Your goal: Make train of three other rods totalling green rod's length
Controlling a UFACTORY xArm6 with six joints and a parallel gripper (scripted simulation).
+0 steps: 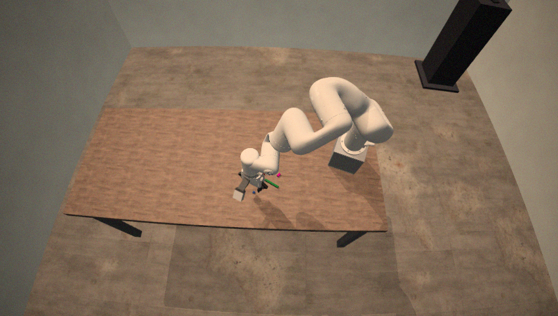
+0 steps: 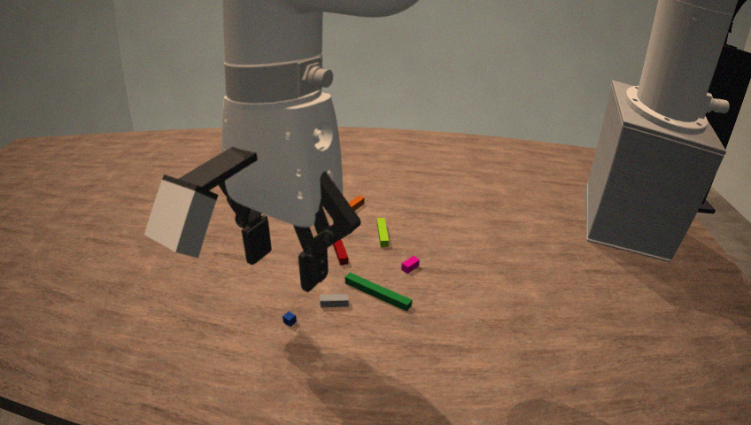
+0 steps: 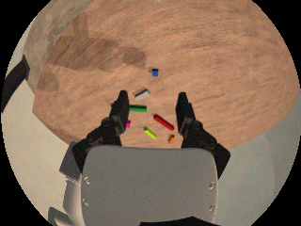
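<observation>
The small blue rod lies 8 cm below my hand. From my hand the other things lie so: red rod: 2 cm behind, 13 cm to the right, 8 cm below; grey rod: 4 cm behind, 3 cm to the right, 8 cm below; green rod: 8 cm behind, 5 cm to the right, 8 cm below.
</observation>
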